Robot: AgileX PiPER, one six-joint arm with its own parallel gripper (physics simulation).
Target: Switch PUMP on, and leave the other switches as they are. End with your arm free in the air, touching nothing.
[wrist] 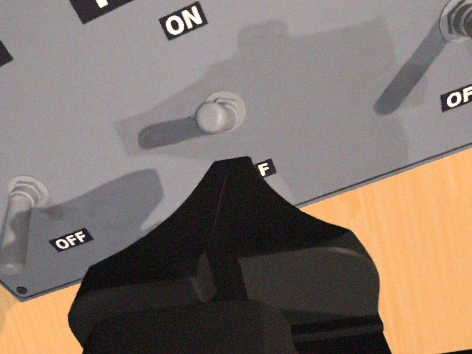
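The PUMP switch's lever (pixel 211 118) is in the middle of the wrist view, seen almost end-on with its tip towards me. Its shadow falls to the left, unlike the right-hand switch's; the lever looks tipped to the ON side. The ON label (pixel 183 20) is above it. The OFF label (pixel 266 168) below it is partly hidden by my gripper (pixel 235 182), which is shut and empty. The fingertips appear just below the lever, with a visible gap between them. The PUMP name plate does not show readably.
The left switch's lever (pixel 15 235) points down towards its OFF label (pixel 71 240). Part of another switch (pixel 454 21) shows at the upper right, its long shadow falling down-left. The grey panel (pixel 90 95) ends at a lower edge, with the wooden table (pixel 425 225) beyond.
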